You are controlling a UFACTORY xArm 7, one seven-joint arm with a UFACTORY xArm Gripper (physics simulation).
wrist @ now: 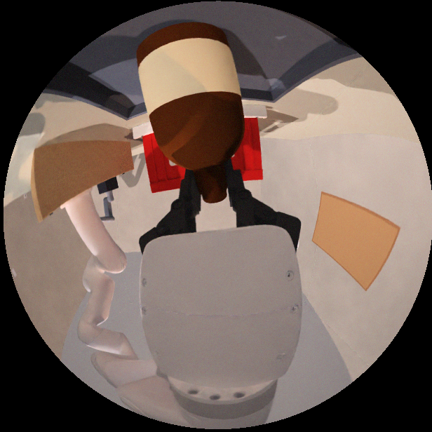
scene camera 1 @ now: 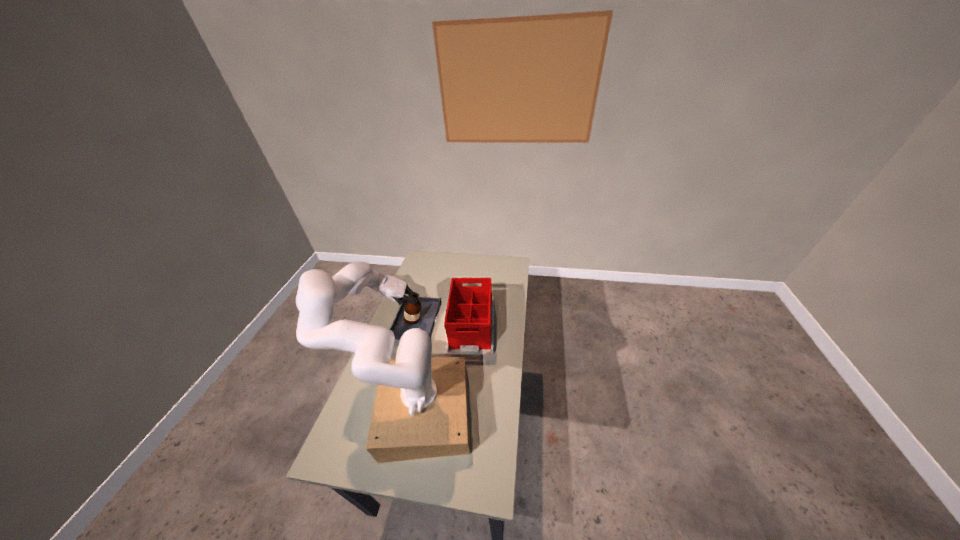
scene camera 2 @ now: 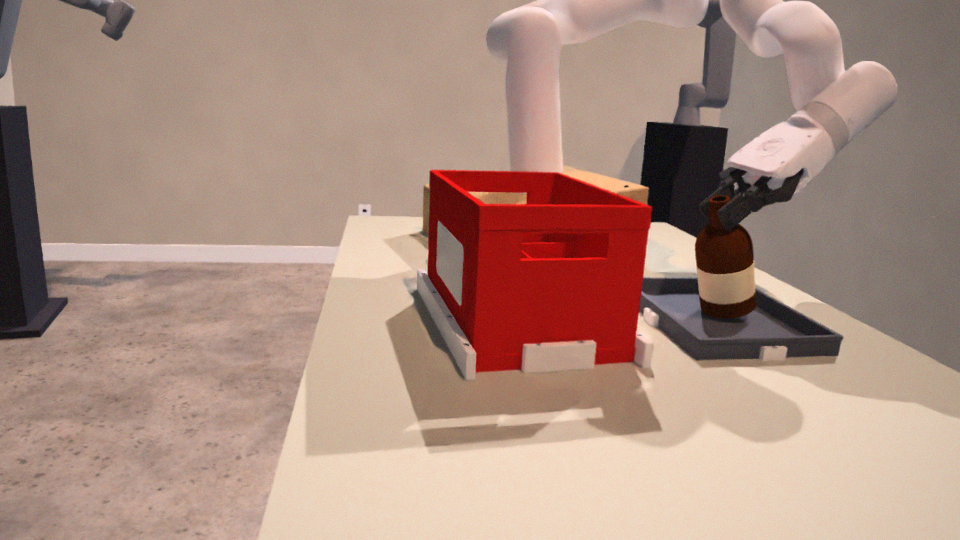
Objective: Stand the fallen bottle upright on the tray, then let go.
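Note:
The brown bottle with a cream label is nearly upright, neck up, leaning slightly in the scene camera 2 view. Its base is inside the outline of the dark grey tray, at or very close to the tray's floor; I cannot tell whether it touches. My gripper is shut on the bottle's neck, reaching in at a slant from above, with one black finger on each side. The fingers hide part of the neck.
A red crate with compartments stands beside the tray, with white blocks along its base. A wooden base block stands under the arm. A small white block sits against the tray's edge.

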